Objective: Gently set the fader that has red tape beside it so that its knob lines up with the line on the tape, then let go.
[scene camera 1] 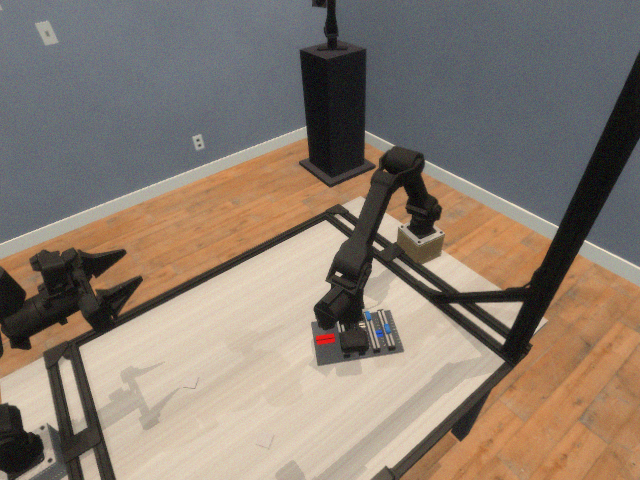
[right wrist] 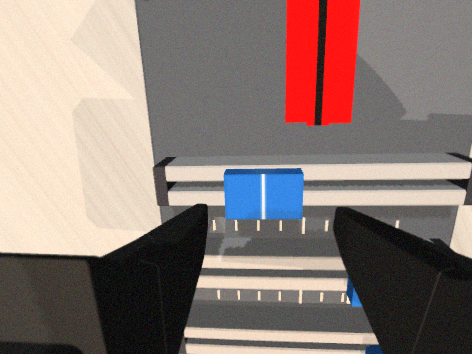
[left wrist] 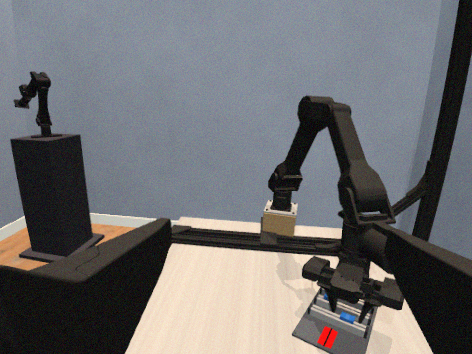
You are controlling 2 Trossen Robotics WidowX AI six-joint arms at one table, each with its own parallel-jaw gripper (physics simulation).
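Frame: origin at the left arm's base, x ahead, y left, z up, level; metres.
Where they show: left gripper, fingertip midpoint: (scene camera 1: 133, 263) (left wrist: 278, 235); right gripper, fingertip midpoint: (right wrist: 270, 216) (left wrist: 346, 317); left arm's base at its link origin: (scene camera 1: 24, 457); right arm's base at its link origin: (scene camera 1: 421, 229) (left wrist: 281, 206).
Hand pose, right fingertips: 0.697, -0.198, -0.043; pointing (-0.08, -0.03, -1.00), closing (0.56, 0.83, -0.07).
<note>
Each offset is from my right fingertips to the top centre of the thing, as dx, dy, dz. "spot": to the spot under its first point. Level surfaces: height alone.
The grey fader board {dz -0.013} (scene camera 1: 330, 356) (left wrist: 306, 330) (right wrist: 215, 75) lies on the table. Its red tape {spot: -0.041, +0.045, -0.013} (scene camera 1: 325, 339) (left wrist: 324, 336) (right wrist: 300, 60) carries a black line. Beside the tape is a fader with a blue knob {-0.013, +0.004, +0.014} (left wrist: 347, 317) (right wrist: 242, 197); in the right wrist view the knob's white line sits left of the tape's line. My right gripper (left wrist: 346, 317) (right wrist: 270, 216) is partly open, its fingertips low at either side of the knob, with gaps; nothing is held. My left gripper (scene camera 1: 131, 265) is wide open and empty, up off the table at the picture's left.
More blue fader knobs {spot: +0.088, -0.049, +0.014} (scene camera 1: 387, 328) (right wrist: 355, 292) sit on the board's other rails. The black frame (scene camera 1: 206, 279) edges the table. A black upright post (scene camera 1: 573, 206) rises at the right. A black pedestal (scene camera 1: 333, 113) (left wrist: 55, 195) with a small arm stands on the floor behind.
</note>
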